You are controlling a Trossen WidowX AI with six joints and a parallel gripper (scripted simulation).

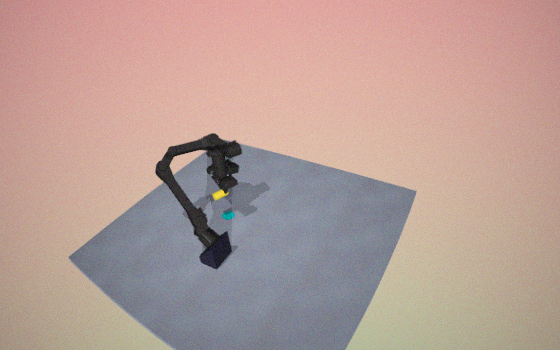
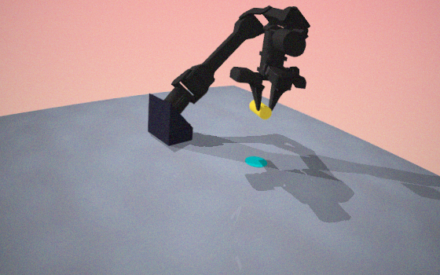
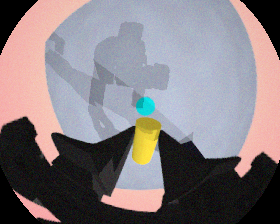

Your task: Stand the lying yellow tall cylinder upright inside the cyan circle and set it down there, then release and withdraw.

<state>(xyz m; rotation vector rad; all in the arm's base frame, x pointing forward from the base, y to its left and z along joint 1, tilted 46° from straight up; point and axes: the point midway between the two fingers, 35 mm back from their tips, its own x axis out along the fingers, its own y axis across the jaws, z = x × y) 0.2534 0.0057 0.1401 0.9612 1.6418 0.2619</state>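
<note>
Now: the cyan circle 140 mm below my gripper tip. Also, from my gripper tip: yellow tall cylinder (20 mm behind, 10 mm to the left).
</note>
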